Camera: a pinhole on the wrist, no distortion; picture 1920 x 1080 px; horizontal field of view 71.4 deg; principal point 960.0 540.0 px. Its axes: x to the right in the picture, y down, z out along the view. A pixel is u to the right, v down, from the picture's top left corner.
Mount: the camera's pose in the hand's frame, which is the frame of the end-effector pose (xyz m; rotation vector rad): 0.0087 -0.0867 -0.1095 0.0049 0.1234 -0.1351
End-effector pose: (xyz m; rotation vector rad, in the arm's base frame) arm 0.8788 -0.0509 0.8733 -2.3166 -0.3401 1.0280
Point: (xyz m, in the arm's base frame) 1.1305 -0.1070 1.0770
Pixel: behind the camera
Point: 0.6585 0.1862 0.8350
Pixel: 732.1 244.5
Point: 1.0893 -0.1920 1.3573
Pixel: behind the camera
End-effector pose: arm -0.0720 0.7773 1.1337 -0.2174 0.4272 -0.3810
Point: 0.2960 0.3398 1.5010
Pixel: outside the picture
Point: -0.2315 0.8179 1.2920
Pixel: outside the picture
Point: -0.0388 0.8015 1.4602
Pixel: 421.5 574.6
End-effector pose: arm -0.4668 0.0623 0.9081 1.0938 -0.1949 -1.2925
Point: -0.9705 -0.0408 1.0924
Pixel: 426.6 243.8
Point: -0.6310 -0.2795 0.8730
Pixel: 1569.0 612.7
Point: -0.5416 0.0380 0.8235
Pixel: 1067.7 339.7
